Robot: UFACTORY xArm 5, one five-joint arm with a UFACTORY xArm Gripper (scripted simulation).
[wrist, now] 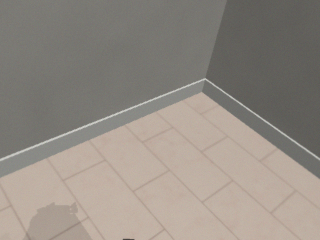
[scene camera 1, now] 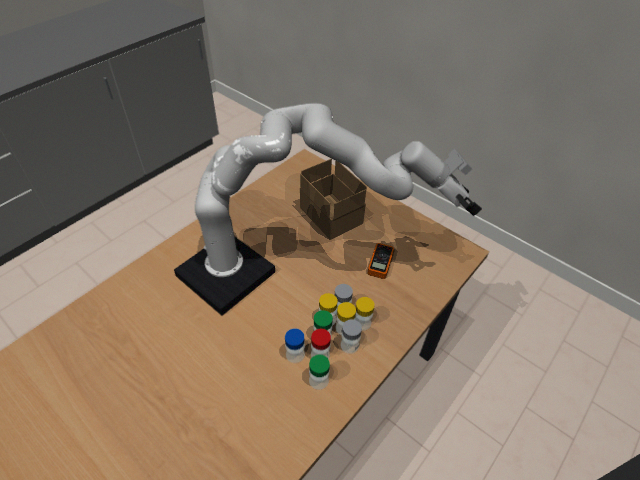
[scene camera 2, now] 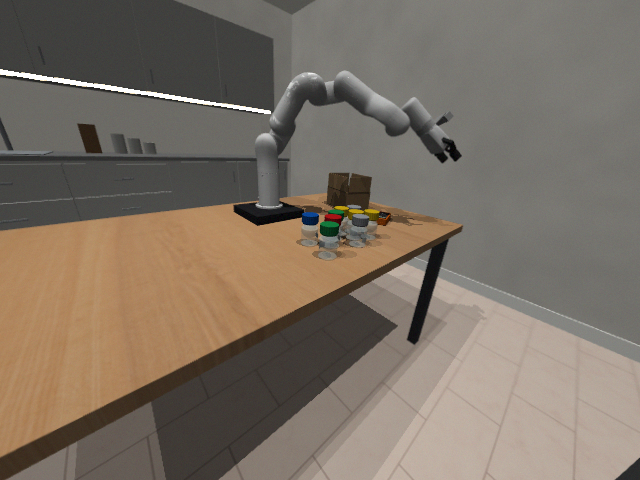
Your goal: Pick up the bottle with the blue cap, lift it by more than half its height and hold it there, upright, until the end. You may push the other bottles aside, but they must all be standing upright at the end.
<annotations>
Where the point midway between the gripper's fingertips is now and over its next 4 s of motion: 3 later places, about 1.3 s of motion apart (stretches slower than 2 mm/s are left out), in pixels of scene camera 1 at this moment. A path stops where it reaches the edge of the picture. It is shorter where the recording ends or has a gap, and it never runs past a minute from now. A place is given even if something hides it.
The gripper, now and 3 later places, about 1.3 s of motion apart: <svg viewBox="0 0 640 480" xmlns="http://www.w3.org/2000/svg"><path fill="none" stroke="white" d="M471 203L455 244L366 280L313 277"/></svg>
</annotations>
